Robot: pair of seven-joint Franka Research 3 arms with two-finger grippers.
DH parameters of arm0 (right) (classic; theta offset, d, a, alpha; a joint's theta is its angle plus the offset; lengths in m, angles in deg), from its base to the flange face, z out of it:
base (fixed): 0 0 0 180
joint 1: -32.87 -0.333 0 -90
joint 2: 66.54 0 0 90
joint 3: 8.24 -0.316 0.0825 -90
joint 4: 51.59 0 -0.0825 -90
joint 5: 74.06 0.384 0 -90
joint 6: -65.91 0 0.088 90
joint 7: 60.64 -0.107 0 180
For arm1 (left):
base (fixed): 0 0 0 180
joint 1: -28.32 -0.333 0 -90
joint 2: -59.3 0 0 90
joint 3: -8.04 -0.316 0.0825 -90
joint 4: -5.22 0 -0.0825 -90
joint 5: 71.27 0.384 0 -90
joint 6: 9.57 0 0.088 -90
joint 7: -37.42 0.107 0 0
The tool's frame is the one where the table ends.
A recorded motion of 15 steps. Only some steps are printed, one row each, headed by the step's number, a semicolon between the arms.
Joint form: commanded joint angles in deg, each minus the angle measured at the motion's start. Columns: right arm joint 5, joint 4, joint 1, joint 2, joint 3, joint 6, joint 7; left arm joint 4, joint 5, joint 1, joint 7, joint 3, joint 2, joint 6.
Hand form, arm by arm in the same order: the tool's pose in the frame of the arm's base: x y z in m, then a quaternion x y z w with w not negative. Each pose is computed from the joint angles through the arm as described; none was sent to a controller.
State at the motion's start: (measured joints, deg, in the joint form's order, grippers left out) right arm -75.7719 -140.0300 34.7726 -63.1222 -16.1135 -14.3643 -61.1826; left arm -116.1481 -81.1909 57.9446 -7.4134 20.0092 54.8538 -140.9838
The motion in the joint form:
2: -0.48 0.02 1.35 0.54 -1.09 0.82 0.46; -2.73 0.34 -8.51 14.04 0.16 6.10 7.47
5: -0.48 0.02 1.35 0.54 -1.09 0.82 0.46; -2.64 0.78 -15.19 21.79 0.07 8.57 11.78
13: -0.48 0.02 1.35 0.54 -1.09 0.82 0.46; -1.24 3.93 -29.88 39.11 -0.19 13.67 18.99
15: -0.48 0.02 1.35 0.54 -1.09 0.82 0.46; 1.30 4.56 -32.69 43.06 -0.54 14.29 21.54
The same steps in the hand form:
2: 0.5109 0.0498 0.6585 0.99767 0.04595 -0.04281 0.02650; 0.4417 -0.2979 0.4103 0.99738 0.02443 -0.02454 0.06350
5: 0.5109 0.0498 0.6585 0.99767 0.04595 -0.04281 0.02650; 0.4629 -0.2406 0.4265 0.99804 0.01002 -0.02823 0.05489
13: 0.5109 0.0498 0.6585 0.99767 0.04595 -0.04281 0.02650; 0.4907 -0.1103 0.4713 0.99904 -0.02871 -0.01431 0.02996
15: 0.5109 0.0498 0.6585 0.99767 0.04595 -0.04281 0.02650; 0.4972 -0.0838 0.4939 0.99883 -0.03987 -0.00678 0.02649

